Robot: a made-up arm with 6 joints. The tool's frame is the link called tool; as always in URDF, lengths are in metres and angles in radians.
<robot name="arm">
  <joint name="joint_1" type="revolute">
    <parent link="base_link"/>
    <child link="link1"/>
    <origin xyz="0 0 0.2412" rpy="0 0 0"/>
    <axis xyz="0 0 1"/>
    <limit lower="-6.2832" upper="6.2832" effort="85" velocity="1.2"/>
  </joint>
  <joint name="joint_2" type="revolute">
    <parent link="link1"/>
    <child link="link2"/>
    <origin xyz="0 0.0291 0" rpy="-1.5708 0 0"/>
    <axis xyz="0 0 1"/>
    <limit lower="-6.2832" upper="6.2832" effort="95" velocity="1.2"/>
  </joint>
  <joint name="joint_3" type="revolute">
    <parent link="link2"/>
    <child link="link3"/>
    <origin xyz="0 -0.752 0" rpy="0 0 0"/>
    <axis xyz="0 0 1"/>
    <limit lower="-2.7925" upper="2.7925" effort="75" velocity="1.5"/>
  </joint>
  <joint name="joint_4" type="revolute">
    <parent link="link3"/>
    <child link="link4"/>
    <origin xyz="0 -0.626 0" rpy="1.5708 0 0"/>
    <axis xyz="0 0 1"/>
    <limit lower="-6.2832" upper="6.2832" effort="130" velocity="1.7"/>
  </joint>
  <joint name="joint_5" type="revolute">
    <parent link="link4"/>
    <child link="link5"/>
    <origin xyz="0 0 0" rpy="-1.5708 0 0"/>
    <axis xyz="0 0 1"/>
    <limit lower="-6.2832" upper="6.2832" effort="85" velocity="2.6"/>
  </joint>
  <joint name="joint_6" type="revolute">
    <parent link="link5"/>
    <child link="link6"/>
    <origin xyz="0 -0.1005 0" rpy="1.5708 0 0"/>
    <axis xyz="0 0 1"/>
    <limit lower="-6.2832" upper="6.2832" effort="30" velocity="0.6"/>
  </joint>
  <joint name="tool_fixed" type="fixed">
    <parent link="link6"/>
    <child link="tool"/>
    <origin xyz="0 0 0" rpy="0 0 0"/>
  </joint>
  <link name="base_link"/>
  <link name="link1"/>
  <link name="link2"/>
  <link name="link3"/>
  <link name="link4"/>
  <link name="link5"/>
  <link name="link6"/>
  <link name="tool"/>
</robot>
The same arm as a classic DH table. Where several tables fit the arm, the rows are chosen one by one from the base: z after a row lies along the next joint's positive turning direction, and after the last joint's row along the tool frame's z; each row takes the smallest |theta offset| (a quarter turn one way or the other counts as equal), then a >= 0, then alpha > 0; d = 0 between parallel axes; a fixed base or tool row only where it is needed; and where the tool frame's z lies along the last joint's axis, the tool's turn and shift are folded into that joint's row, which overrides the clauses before.
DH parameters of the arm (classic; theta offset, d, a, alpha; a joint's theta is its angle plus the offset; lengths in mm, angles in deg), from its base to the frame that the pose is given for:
joint_1: 0 241.2 0 -90
joint_2: -90 0 752 0
joint_3: 90 29.1 0 90
joint_4: 0 626 0 -90
joint_5: 0 0 0 90
joint_6: 0 100.5 0 0
Joint limits (deg, base to tool): -360..360 -360..360 -160..160 -360..360 -360..360 -360..360

